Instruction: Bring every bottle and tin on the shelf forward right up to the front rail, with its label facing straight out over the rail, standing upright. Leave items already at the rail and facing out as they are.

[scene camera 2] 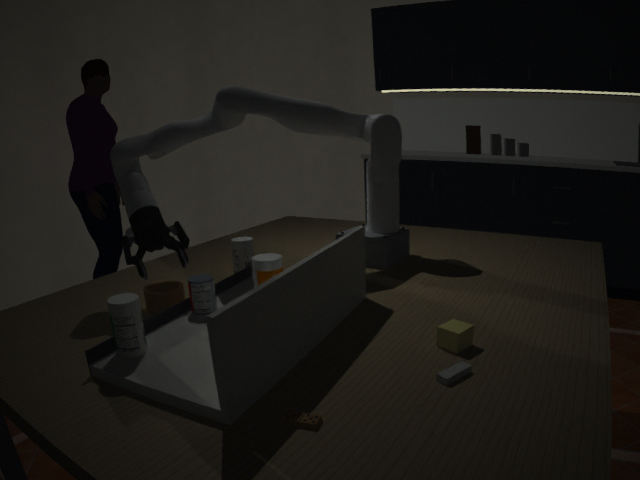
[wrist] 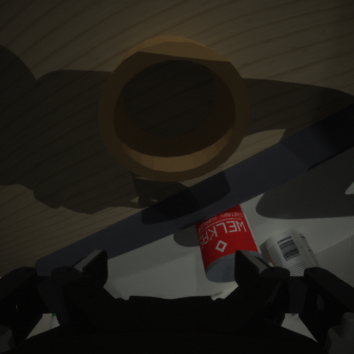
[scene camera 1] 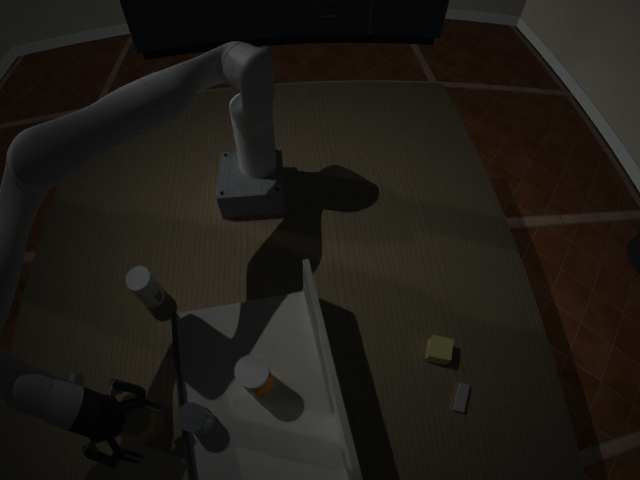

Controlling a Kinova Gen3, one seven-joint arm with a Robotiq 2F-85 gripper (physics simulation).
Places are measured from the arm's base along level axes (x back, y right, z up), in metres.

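Where they show: gripper, between the fingertips: [scene camera 2: 165, 271] [scene camera 1: 151, 434]; arm's base, origin of its link: [scene camera 2: 383, 230] [scene camera 1: 258, 164].
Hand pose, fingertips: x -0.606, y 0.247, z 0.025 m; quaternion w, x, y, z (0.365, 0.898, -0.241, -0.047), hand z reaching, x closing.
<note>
Things, the pixels of their top centre, and the offset from my fingertips.
- red tin, centre of its top: [scene camera 1: 191, 417] [scene camera 2: 200, 278] dx +0.029, dy -0.072, dz -0.013 m
- white-capped bottle with orange, centre of its top: [scene camera 1: 251, 371] [scene camera 2: 266, 257] dx +0.095, dy -0.196, dz +0.026 m
- wooden ring-shaped bowl, centre of its top: [scene camera 1: 133, 417] [scene camera 2: 163, 286] dx +0.041, dy +0.061, dz -0.054 m
- yellow block, centre of its top: [scene camera 2: 456, 326] [scene camera 1: 442, 347] dx +0.099, dy -0.573, dz -0.067 m
- small pale bar, centre of its top: [scene camera 2: 454, 369] [scene camera 1: 462, 397] dx -0.011, dy -0.598, dz -0.092 m
My gripper [scene camera 1: 150, 434] [scene camera 2: 164, 270] [wrist: 170, 265] is open and empty, above the table outside the dark front rail [scene camera 1: 178, 356] [wrist: 300, 161]. A red tin [scene camera 1: 196, 419] [scene camera 2: 202, 294] [wrist: 227, 235] stands upright close behind the rail, red label facing out. A white-capped bottle with orange [scene camera 1: 255, 374] [scene camera 2: 267, 268] [wrist: 290, 250] stands further back on the white shelf [scene camera 1: 279, 330]; its barcode side faces the rail. A white bottle [scene camera 2: 126, 325] stands upright near the rail at the end nearer scene camera 2; a green sliver shows in the wrist view, its label direction unclear. Another white bottle [scene camera 1: 146, 286] [scene camera 2: 242, 255] stands on the table beyond the rail's far end.
A wooden ring-shaped bowl [scene camera 2: 164, 297] [wrist: 172, 162] stands outside the rail, opposite the red tin. The shelf's tall back wall [scene camera 1: 330, 372] [scene camera 2: 294, 325] is behind the items. A yellow block [scene camera 1: 439, 349] [scene camera 2: 454, 335] and small pale bar [scene camera 1: 461, 397] [scene camera 2: 454, 373] lie behind it.
</note>
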